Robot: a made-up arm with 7 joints. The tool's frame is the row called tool.
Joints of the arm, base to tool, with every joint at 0 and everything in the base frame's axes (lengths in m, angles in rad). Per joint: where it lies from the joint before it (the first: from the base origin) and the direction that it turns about. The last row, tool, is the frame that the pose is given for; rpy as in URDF.
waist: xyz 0 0 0.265 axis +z
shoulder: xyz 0 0 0 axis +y
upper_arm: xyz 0 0 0.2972 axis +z
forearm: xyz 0.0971 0 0 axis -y
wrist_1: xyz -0.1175 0 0.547 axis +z
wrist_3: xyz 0 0 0 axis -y
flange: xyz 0.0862 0 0 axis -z
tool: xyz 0 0 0 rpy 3.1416 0 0
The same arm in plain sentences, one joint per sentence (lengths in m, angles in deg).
The arm has seven revolute joints in a row. What follows holds with every joint at zero, and every direction is one of the base frame's. Joint 1 sits 0.265 m along +z from the base frame's origin and turns about +z. Joint 2 sits at the same point as joint 1 and turns about +y. Joint 3 sits 0.2972 m along +z from joint 2 and turns about +z. Joint 4 sits 0.0971 m along +x from joint 3 and turns about -y. Joint 5 sits 0.1175 m along -x and 0.547 m along +z from joint 4 and turns about +z. Joint 6 sits at the same point as joint 5 and turns about -y. Joint 7 sits 0.0862 m along +x from joint 6 and turns about -z. The tool frame, which is the frame that the pose is given for, sits at the same point as joint 7; its axes are the base frame's turned by roll -180, pitch 0 and yaw 0 deg (as in URDF: about the fixed x, then y, then z).
